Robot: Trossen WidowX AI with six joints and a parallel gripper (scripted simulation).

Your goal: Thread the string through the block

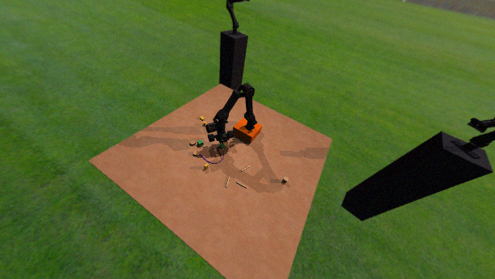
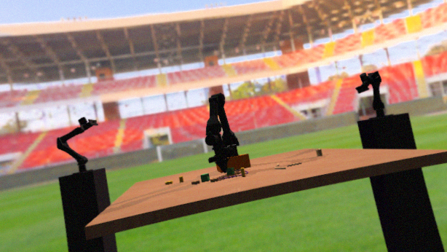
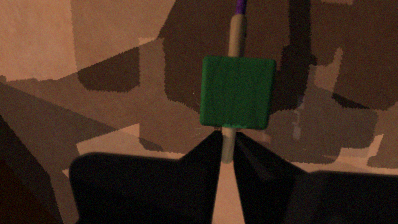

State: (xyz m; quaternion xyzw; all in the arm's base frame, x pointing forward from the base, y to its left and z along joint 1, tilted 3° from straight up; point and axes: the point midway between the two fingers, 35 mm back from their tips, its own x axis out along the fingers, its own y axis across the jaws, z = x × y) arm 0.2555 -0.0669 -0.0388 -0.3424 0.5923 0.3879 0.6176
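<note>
The green cube is 11 cm ahead of my gripper tip, 10 cm to the right of it and 1 cm above it. Round my gripper tip: yellow piece (21 cm ahead, 8 cm to the left, 1 cm above); thin wooden stick (4 cm to the left, 2 cm ahead, 1 cm above); round wooden button (19 cm ahead, 6 cm to the right).
</note>
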